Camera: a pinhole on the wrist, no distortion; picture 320 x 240 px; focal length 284.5 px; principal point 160.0 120.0 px. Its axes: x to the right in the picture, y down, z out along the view. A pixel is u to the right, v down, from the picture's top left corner.
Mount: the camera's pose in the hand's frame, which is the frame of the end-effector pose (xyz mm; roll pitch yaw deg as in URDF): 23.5 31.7 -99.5 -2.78 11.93 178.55
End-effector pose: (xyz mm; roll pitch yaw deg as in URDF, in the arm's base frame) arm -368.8 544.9 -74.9 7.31 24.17 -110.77
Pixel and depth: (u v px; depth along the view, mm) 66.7 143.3 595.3
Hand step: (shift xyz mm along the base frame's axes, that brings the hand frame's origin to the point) -209.2 -231.9 428.4
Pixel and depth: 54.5 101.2 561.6
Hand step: -130.2 -275.9 406.2
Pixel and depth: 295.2 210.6 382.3
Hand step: -77.2 164.4 293.4
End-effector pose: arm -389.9 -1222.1 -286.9 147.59 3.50 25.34
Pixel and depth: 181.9 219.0 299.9
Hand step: -56.4 -56.4 -196.5
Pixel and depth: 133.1 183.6 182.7
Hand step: 9.6 -27.0 -77.4
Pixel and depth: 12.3 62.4 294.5
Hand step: 171.7 -120.6 -154.6
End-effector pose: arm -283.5 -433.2 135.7 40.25 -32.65 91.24
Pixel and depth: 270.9 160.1 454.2
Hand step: 239.9 -310.0 37.8
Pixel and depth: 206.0 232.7 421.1
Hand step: 306.8 -172.1 32.2
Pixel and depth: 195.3 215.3 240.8
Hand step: 127.7 -76.6 18.3
